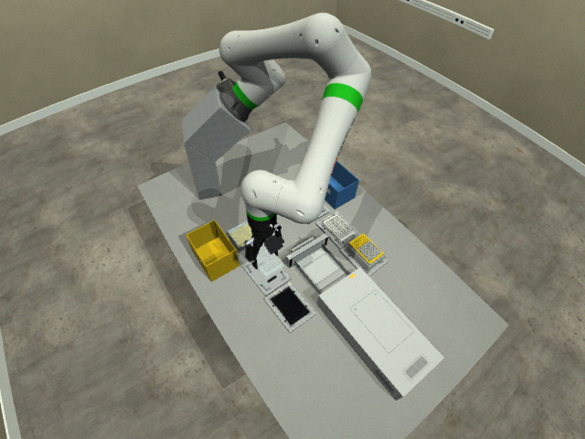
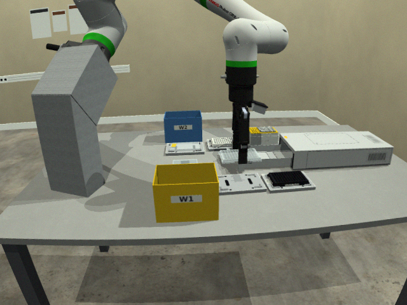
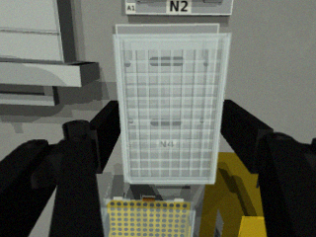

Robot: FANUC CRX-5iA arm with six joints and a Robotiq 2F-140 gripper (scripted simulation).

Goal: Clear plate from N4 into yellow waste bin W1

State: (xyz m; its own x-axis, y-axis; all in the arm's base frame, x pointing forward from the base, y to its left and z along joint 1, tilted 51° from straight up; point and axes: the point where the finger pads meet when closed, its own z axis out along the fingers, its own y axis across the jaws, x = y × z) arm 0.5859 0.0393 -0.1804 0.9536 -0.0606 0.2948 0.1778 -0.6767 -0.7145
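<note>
The yellow bin W1 lies 160 mm behind my hand, 160 mm to the right of it and 90 mm below it. The rest, counted from my hand: clear plate: 20 mm below; nest N4: 120 mm below; black plate: 170 mm ahead, 20 mm to the left, 110 mm below.
</note>
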